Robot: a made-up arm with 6 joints.
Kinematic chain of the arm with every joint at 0, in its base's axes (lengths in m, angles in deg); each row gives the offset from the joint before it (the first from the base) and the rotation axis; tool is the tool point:
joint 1: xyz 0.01 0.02 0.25 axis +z
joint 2: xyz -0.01 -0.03 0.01 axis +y
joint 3: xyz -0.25 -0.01 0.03 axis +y
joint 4: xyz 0.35 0 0.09 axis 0.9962 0 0.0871
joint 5: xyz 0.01 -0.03 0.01 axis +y
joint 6: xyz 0.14 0.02 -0.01 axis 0.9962 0 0.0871
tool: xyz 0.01 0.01 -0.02
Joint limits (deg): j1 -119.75..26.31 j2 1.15..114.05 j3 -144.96..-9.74 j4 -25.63..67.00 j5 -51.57..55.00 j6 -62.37..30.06
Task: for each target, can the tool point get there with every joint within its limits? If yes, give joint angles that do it. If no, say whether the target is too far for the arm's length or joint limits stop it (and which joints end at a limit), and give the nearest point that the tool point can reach.
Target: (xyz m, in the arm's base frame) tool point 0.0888 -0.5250 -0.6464
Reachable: no: too far | nearest point 0.0543 -0.2867 -0.0173 | short by 0.674 m
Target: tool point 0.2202 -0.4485 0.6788
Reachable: yes | joints -58.25 88.16 -93.94 26.43 -22.00 -48.98
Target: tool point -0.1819 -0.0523 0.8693
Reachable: yes | joints 11.30 14.90 -91.87 36.85 -3.66 -29.51
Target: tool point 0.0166 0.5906 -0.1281
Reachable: no: joint limits stop it (at a limit: joint 1, joint 2, joint 4, joint 6) | nearest point 0.1685 0.1882 0.0543 | short by 0.467 m
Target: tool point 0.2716 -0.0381 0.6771
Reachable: yes | joints -19.59 50.01 -74.93 48.72 35.43 -43.25
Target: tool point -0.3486 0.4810 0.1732
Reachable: no: joint limits stop it (at a limit: joint 2, joint 3, joint 5, joint 6) | nearest point -0.4564 0.6196 0.4086 | short by 0.294 m
